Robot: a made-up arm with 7 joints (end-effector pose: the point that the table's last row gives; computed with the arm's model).
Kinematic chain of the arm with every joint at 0, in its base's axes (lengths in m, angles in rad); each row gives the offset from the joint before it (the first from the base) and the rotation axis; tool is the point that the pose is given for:
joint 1: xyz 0 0 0.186 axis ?
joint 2: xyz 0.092 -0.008 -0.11 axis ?
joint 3: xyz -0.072 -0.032 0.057 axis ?
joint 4: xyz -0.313 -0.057 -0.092 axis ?
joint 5: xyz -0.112 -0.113 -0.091 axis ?
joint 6: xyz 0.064 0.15 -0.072 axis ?
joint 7: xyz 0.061 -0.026 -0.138 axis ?
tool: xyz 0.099 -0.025 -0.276
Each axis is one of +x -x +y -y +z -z.
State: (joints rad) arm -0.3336 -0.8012 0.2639 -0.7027 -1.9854 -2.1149 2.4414
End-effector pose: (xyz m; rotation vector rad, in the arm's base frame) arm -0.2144 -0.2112 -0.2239 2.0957 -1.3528 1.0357
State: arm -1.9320 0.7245 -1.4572 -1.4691 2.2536 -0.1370 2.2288
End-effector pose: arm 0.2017 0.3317 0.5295 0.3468 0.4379 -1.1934
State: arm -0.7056 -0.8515 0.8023 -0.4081 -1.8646 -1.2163 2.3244
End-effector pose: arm -0.2961 -0.2399 -0.3335 2.0830 -0.3988 1.8165
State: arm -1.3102 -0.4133 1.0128 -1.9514 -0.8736 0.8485 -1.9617
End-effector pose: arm -0.4508 0.0027 -0.1273 1.2268 2.4621 -0.9323
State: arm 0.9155 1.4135 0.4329 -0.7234 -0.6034 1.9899 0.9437
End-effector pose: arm -0.3776 0.0630 0.6118 1.9382 0.9972 0.2329
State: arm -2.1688 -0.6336 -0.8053 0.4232 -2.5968 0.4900 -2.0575
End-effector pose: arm 0.1382 -0.1936 0.6497 -0.5145 0.6184 -0.8472
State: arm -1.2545 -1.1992 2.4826 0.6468 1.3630 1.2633 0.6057
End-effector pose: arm 0.8634 -0.0209 0.0514 -1.4746 -1.0977 0.8358
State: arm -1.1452 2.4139 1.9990 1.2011 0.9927 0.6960 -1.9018
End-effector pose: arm 0.1249 0.3010 0.1746 0.3365 -1.0926 0.6673
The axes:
joint 1: +x
joint 2: +y
joint 3: -z
joint 4: -y
joint 5: +z
joint 6: +z
joint 7: -y

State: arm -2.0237 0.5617 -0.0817 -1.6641 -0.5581 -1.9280 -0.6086
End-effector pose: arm -0.7131 0.4353 0.1295 1.0486 0.9093 1.4325
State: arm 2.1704 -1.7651 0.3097 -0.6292 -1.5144 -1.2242 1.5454
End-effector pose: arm 0.2799 0.8133 0.5817 0.0164 2.3291 -1.3966
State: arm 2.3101 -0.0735 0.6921 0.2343 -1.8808 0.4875 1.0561
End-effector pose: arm -0.5143 0.6529 0.2513 0.4475 1.3722 -1.5654
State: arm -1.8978 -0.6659 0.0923 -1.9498 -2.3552 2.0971 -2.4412
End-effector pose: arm -0.4295 -0.0809 0.5583 -0.8698 -1.4739 2.4145
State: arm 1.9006 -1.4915 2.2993 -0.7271 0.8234 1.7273 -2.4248
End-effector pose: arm 0.2631 -0.1162 0.4881 1.4581 -0.0812 0.5424
